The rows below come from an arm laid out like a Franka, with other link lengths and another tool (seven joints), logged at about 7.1 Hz.
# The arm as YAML. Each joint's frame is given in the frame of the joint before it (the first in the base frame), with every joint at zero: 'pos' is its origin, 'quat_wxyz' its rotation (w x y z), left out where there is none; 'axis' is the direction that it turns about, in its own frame. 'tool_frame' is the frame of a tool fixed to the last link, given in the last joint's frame.
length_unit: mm
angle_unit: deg
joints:
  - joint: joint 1
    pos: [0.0, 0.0, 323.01]
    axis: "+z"
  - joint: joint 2
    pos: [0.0, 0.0, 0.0]
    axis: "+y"
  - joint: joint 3
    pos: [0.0, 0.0, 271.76]
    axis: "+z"
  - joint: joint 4
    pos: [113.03, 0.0, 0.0]
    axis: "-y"
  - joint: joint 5
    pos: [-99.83, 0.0, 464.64]
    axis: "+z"
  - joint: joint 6
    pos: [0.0, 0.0, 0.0]
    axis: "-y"
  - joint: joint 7
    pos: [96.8, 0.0, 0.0]
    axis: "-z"
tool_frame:
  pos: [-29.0, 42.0, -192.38]
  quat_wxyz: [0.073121, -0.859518, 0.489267, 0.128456]
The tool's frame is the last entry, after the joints.
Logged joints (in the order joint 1, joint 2, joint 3, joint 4, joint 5, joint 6, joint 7), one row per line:
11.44 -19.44 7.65 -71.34 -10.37 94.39 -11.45
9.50 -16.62 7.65 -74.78 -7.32 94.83 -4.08
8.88 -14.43 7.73 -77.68 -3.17 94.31 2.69
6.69 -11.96 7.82 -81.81 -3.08 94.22 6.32
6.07 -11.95 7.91 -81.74 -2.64 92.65 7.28
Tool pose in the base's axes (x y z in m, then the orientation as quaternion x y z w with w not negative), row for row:
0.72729 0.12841 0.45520 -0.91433 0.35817 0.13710 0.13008
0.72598 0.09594 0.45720 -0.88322 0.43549 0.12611 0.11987
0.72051 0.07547 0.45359 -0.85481 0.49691 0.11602 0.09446
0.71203 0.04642 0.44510 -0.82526 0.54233 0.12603 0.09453
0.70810 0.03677 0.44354 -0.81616 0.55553 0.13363 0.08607
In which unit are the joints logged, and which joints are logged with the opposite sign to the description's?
The joints are logged in degrees. Opposite sign: joint 2, joint 3, joint 5.
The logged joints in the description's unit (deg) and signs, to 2 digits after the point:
11.44 19.44 -7.65 -71.34 10.37 94.39 -11.45
9.50 16.62 -7.65 -74.78 7.32 94.83 -4.08
8.88 14.43 -7.73 -77.68 3.17 94.31 2.69
6.69 11.96 -7.82 -81.81 3.08 94.22 6.32
6.07 11.95 -7.91 -81.74 2.64 92.65 7.28

